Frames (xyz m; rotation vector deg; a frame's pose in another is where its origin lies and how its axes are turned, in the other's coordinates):
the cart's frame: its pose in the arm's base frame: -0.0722 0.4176 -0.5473 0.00 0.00 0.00
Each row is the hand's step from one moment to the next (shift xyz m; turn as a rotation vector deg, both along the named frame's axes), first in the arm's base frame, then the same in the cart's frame.
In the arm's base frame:
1: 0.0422 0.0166 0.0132 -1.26 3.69 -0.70
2: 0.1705 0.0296 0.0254 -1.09 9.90 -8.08
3: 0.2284 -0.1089 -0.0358 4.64 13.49 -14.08
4: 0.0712 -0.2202 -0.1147 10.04 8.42 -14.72
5: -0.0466 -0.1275 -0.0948 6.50 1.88 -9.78
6: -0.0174 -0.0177 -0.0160 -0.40 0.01 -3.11
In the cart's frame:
1: 0.0422 0.0166 0.0132 -1.26 3.69 -0.70
2: 0.1705 0.0296 0.0254 -1.09 9.90 -8.08
3: 0.2284 -0.1089 -0.0358 4.64 13.49 -14.08
4: 0.0712 -0.2202 -0.1147 10.04 8.42 -14.72
5: -0.0466 -0.1275 -0.0948 6.50 1.88 -9.78
6: -0.0174 -0.0177 -0.0160 -0.40 0.01 -3.11

